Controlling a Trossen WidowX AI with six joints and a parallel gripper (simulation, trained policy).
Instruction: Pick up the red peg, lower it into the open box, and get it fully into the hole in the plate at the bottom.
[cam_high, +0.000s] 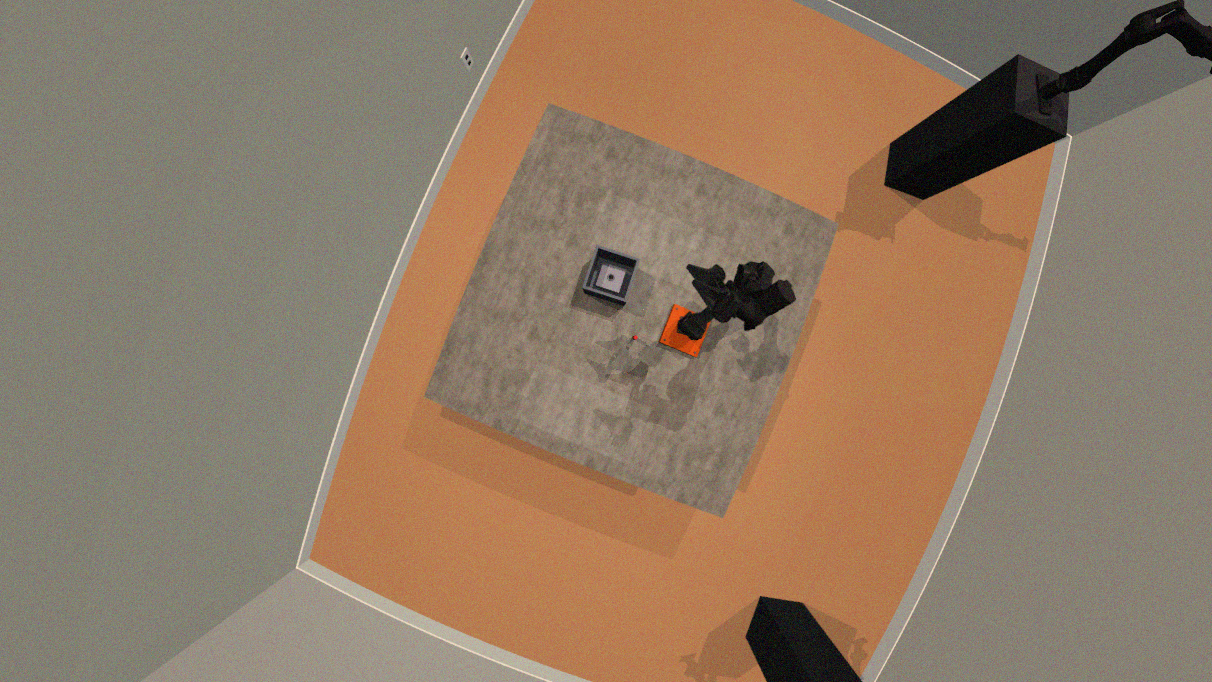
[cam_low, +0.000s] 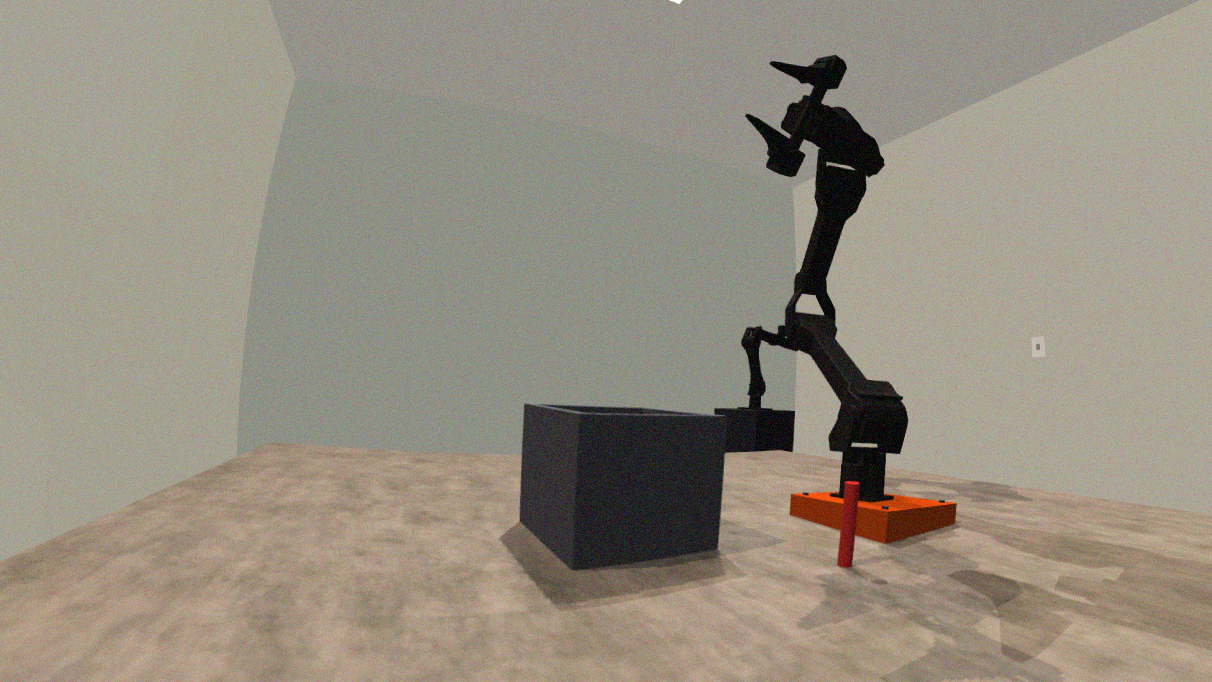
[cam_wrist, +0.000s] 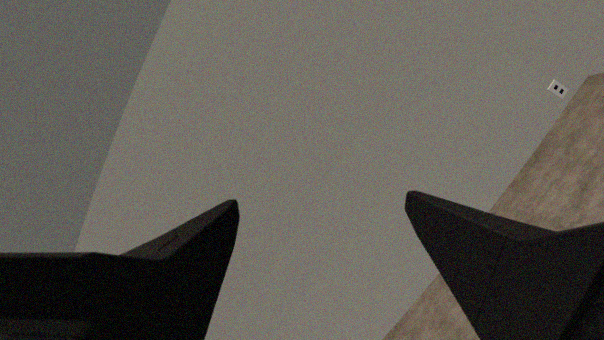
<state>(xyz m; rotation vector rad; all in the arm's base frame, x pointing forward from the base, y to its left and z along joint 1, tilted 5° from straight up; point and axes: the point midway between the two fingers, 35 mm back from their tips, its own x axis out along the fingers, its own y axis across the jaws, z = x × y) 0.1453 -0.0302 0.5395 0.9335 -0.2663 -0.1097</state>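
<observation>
Now: the red peg 40 mm ahead of my gripper tip, 150 mm to the left of it and 540 mm below it. From my gripper tip the other things lie so: pale plate 180 mm ahead, 40 mm to the right, 540 mm below.
</observation>
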